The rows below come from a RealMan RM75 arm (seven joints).
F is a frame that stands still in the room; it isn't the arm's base.
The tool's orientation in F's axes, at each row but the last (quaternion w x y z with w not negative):
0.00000 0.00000 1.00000 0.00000
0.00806 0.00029 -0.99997 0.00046
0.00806 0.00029 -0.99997 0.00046
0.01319 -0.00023 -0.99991 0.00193
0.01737 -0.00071 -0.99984 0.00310
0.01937 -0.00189 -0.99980 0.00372
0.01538 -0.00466 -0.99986 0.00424
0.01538 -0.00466 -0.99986 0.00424
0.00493 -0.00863 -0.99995 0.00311
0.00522 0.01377 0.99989 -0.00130
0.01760 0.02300 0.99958 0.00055
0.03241 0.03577 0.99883 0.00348
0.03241 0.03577 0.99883 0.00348
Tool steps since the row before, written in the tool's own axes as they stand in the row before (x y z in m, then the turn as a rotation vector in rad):
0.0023 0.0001 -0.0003 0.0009 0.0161 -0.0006
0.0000 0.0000 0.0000 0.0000 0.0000 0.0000
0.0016 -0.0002 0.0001 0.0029 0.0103 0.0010
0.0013 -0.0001 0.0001 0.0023 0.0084 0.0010
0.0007 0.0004 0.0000 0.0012 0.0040 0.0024
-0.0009 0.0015 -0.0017 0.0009 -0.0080 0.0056
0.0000 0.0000 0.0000 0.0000 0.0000 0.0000
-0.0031 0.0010 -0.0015 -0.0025 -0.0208 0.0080
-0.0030 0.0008 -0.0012 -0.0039 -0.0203 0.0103
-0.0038 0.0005 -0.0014 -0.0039 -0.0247 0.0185
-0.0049 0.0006 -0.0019 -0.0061 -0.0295 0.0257
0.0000 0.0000 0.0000 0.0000 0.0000 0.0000
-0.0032 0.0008 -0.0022 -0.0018 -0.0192 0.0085
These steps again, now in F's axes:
-0.0023 0.0001 0.0003 -0.0009 0.0161 0.0006
0.0000 0.0000 0.0000 0.0000 0.0000 0.0000
-0.0016 -0.0002 -0.0001 -0.0029 0.0103 -0.0010
-0.0013 -0.0001 -0.0001 -0.0023 0.0084 -0.0010
-0.0007 0.0004 0.0000 -0.0013 0.0040 -0.0024
0.0010 0.0015 0.0017 -0.0011 -0.0080 -0.0055
0.0000 0.0000 0.0000 0.0000 0.0000 0.0000
0.0032 0.0010 0.0014 0.0021 -0.0209 -0.0079
0.0030 0.0008 0.0012 0.0034 -0.0204 -0.0102
0.0038 0.0004 0.0014 0.0034 -0.0248 -0.0184
0.0049 0.0004 0.0021 0.0056 -0.0297 -0.0255
0.0000 0.0000 0.0000 0.0000 0.0000 0.0000
0.0031 0.0006 0.0024 0.0010 -0.0192 -0.0085

